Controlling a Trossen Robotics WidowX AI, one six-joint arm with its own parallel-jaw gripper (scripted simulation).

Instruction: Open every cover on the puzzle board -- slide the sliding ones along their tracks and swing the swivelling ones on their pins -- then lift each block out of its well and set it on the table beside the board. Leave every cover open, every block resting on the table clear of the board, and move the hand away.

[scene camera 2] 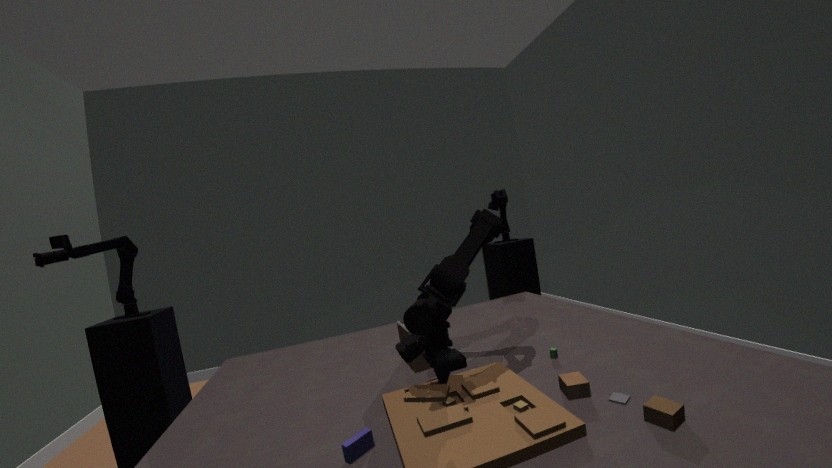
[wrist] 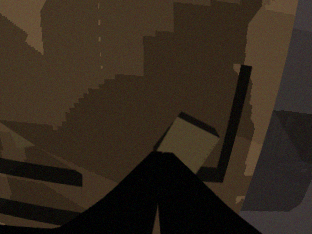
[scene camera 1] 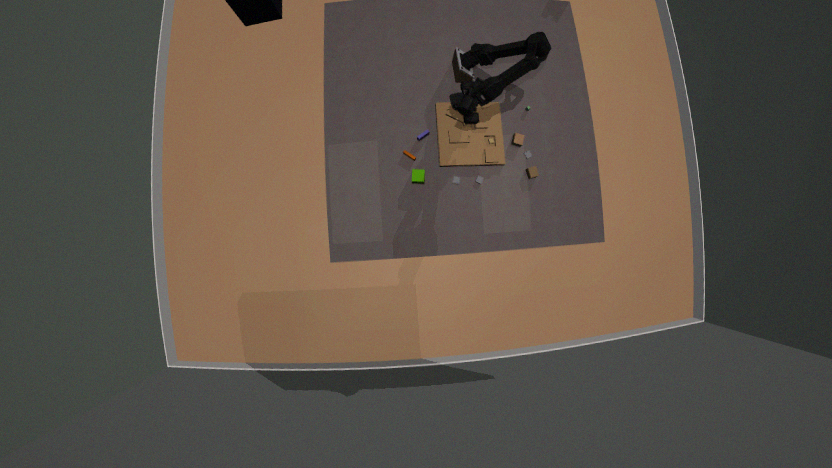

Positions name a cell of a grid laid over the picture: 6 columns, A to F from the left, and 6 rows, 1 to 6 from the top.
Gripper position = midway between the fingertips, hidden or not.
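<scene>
There's a tan puzzle board (scene camera 1: D2) in the scene, and the wrist view has that board (wrist: E3) too. As for the gripper (scene camera 2: D5), it's visible there and also in the wrist view, at (wrist: D5).
</scene>
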